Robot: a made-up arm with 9 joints. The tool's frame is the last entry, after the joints.
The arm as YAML. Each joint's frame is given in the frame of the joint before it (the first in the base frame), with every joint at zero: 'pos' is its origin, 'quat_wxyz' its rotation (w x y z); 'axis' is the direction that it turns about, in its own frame. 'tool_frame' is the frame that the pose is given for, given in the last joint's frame.
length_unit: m
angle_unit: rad
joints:
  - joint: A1
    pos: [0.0, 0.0, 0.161]
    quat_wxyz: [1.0, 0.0, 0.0, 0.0]
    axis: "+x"
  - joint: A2
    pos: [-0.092, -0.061, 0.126]
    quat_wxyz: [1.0, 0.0, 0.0, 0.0]
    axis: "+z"
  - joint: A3
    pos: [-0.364, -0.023, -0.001]
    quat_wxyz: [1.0, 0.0, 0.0, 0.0]
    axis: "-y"
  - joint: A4
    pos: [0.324, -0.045, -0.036]
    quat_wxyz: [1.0, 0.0, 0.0, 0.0]
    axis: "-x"
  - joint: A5
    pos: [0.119, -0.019, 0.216]
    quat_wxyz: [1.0, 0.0, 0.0, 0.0]
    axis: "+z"
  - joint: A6
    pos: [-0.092, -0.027, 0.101]
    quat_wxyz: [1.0, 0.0, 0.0, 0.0]
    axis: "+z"
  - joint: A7
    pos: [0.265, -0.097, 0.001]
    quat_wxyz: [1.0, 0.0, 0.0, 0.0]
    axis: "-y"
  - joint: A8
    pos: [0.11, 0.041, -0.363]
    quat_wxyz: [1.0, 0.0, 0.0, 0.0]
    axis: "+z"
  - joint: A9
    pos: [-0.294, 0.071, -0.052]
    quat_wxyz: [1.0, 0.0, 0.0, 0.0]
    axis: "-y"
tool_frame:
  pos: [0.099, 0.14, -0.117]
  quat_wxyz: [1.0, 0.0, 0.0, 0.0]
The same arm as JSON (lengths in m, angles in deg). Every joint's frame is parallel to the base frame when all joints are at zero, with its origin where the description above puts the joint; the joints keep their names.
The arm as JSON. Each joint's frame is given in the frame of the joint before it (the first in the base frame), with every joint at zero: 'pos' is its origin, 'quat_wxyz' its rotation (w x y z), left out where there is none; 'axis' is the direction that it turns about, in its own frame. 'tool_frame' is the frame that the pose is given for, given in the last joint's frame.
{"length_unit": "m", "angle_unit": "deg", "joints": [
  {"joint": "A1", "pos": [0.0, 0.0, 0.161], "axis": [1.0, 0.0, 0.0]},
  {"joint": "A2", "pos": [-0.092, -0.061, 0.126], "axis": [0.0, 0.0, 1.0]},
  {"joint": "A3", "pos": [-0.364, -0.023, -0.001], "axis": [0.0, -1.0, 0.0]},
  {"joint": "A4", "pos": [0.324, -0.045, -0.036], "axis": [-1.0, 0.0, 0.0]},
  {"joint": "A5", "pos": [0.119, -0.019, 0.216], "axis": [0.0, 0.0, 1.0]},
  {"joint": "A6", "pos": [-0.092, -0.027, 0.101], "axis": [0.0, 0.0, 1.0]},
  {"joint": "A7", "pos": [0.265, -0.097, 0.001], "axis": [0.0, -1.0, 0.0]},
  {"joint": "A8", "pos": [0.11, 0.041, -0.363], "axis": [0.0, 0.0, 1.0]},
  {"joint": "A9", "pos": [-0.294, 0.071, -0.052], "axis": [0.0, -1.0, 0.0]}
], "tool_frame": {"pos": [0.099, 0.14, -0.117]}}

